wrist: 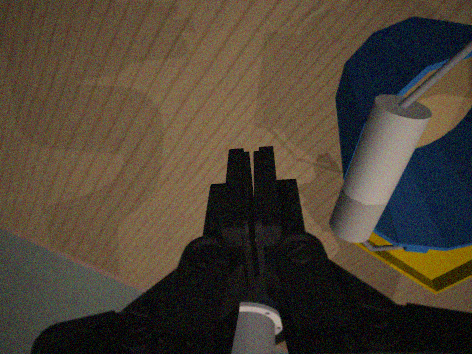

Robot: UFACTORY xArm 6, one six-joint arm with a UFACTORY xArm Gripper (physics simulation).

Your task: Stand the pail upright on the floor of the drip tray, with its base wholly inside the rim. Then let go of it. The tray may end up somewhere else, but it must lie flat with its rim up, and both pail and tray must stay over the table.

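Places are measured from the arm's base along level axes (x ahead, y left, z up), in millimetres.
Pixels of known places: gripper, fingertip midpoint: (254, 177); arm's base at its link origin: (249, 319).
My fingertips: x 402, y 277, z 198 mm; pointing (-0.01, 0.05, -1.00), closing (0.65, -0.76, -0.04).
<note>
For each thing: its middle in the pictures, then the offset to it from my fingertips. Level surfaces: height alone.
- blue pail at the middle of its body: (437, 130) dx +41, dy -172, dz -166 mm
- pale cylindrical grip at the middle of its body: (372, 175) dx +0, dy -99, dz -82 mm
- yellow drip tray at the middle of its body: (457, 221) dx -40, dy -401, dz -252 mm
- wood-grained table at its surface level: dz -266 mm
The blue pail (425, 200) is at the right of the wrist view, cut off by the frame edge. Its mouth faces the camera, and a tan disc shows inside. Its thin grey handle carries a pale cylindrical grip (382, 155), which hangs over the pail's left side. The yellow drip tray (432, 262) shows one corner below the pail at the lower right; the pail hides the rest. Whether the pail's base is inside the tray's rim is hidden. My gripper (254, 177) is shut and empty, left of the pail and the grip, apart from both.
The wood-grained table (125, 125) lies under the gripper. Its edge runs diagonally across the lower left, with a grey-green surface (40, 295) beyond it. A pale grey rounded part (256, 327) shows at the bottom, between the gripper's dark linkages.
</note>
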